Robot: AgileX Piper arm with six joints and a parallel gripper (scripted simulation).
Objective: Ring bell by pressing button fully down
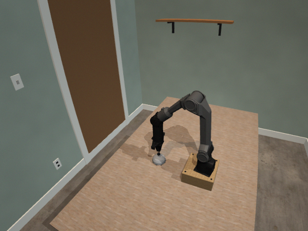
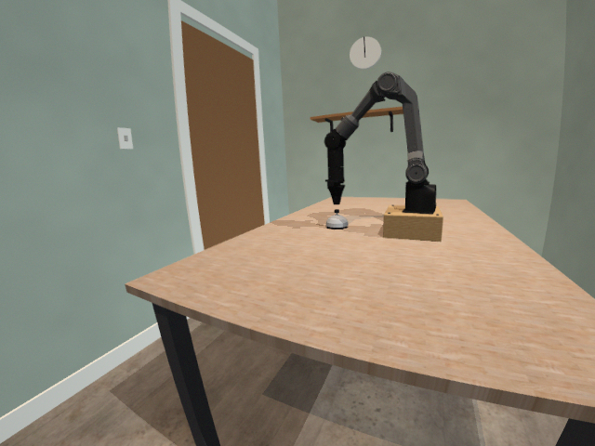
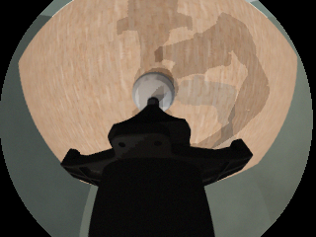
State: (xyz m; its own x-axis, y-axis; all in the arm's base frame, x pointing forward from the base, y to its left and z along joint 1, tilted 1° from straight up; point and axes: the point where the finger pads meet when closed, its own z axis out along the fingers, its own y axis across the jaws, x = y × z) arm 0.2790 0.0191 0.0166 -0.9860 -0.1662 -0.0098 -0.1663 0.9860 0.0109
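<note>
My gripper is now 4 cm above the button. From my hand the other things lie so: silver bell 5 cm below.
</note>
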